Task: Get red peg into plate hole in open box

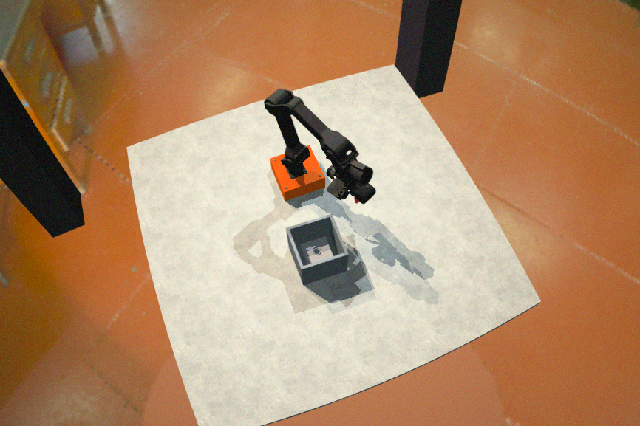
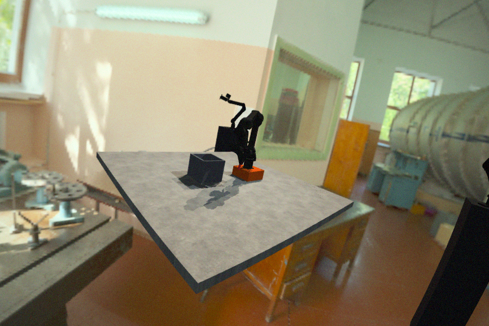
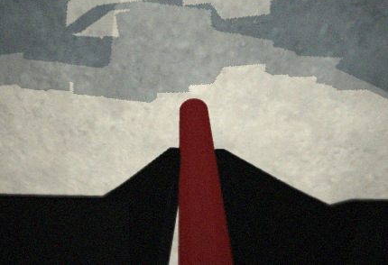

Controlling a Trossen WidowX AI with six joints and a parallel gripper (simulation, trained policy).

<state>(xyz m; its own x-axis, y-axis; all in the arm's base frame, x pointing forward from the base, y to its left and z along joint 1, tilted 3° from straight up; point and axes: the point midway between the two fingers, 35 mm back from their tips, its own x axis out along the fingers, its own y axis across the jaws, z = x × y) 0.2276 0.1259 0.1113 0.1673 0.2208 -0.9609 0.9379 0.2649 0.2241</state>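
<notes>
Right now the light plate is 100 mm ahead of my gripper tip, 190 mm to the right of it and 100 mm below it. Also, from my gripper tip: red peg (10 mm above).
</notes>
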